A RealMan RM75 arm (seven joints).
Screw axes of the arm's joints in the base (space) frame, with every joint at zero. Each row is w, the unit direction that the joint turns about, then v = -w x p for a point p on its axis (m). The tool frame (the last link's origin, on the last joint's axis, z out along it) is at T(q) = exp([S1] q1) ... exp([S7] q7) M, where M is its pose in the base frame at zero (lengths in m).
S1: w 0 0 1 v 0 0 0
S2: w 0 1 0 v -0.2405 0 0
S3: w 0 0 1 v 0 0 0
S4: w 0 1 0 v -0.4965 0 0
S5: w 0 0 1 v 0 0 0
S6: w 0 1 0 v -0.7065 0 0
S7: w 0 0 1 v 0 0 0
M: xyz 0 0 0.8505 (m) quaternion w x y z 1 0 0 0
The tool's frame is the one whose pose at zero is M.
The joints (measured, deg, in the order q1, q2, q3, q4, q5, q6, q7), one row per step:
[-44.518 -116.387 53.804 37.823 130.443 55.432 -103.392]
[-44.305 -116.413 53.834 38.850 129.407 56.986 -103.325]
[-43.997 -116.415 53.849 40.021 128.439 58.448 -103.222]
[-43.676 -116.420 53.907 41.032 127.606 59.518 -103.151]
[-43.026 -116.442 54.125 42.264 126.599 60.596 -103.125]
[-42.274 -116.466 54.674 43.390 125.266 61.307 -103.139]
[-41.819 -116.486 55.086 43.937 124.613 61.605 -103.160]
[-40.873 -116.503 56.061 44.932 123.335 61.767 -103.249]
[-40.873 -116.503 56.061 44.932 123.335 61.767 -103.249]
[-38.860 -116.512 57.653 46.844 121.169 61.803 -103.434]
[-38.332 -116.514 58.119 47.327 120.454 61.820 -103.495]
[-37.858 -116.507 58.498 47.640 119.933 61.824 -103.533]
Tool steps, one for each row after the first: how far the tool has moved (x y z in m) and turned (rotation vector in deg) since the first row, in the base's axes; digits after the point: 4 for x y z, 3 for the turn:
[0.0048 -0.0011 0.0013 -0.572 -1.204 -0.680]
[0.0091 -0.0022 0.0035 -0.965 -2.251 -1.427]
[0.0123 -0.0030 0.0056 -1.159 -3.073 -2.036]
[0.0143 -0.0050 0.0079 -1.289 -3.952 -2.541]
[0.0161 -0.0069 0.0096 -1.284 -4.893 -2.980]
[0.0164 -0.0084 0.0099 -1.345 -5.274 -3.155]
[0.0164 -0.0108 0.0106 -1.221 -5.849 -3.384]
[0.0164 -0.0108 0.0106 -1.221 -5.849 -3.384]
[0.0140 -0.0157 0.0128 -0.624 -6.793 -3.491]
[0.0138 -0.0170 0.0132 -0.495 -7.176 -3.529]
[0.0129 -0.0184 0.0133 -0.438 -7.432 -3.459]

